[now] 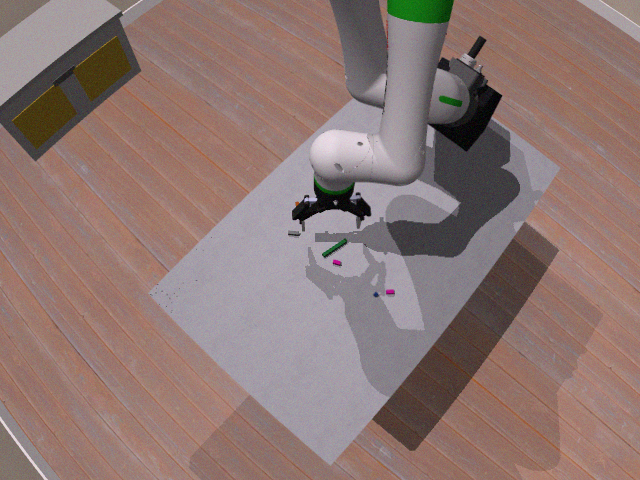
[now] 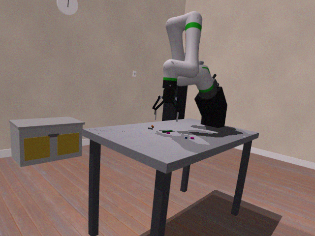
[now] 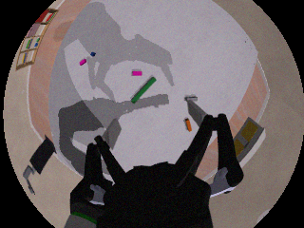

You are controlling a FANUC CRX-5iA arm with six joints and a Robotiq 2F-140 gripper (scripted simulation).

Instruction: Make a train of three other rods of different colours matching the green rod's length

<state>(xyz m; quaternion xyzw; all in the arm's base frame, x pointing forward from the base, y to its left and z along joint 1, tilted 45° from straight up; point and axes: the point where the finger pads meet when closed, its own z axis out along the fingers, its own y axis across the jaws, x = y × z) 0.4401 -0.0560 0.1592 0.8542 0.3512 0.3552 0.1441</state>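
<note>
Right now the small blue rod is 5 cm ahead of my hand, 21 cm to the left of it and 7 cm below it. The rest, counted from my hand: orange rod: 12 cm to the right, 7 cm below; grey rod: 6 cm ahead, 8 cm to the right, 7 cm below; green rod: 2 cm ahead, 4 cm to the left, 7 cm below.
</note>
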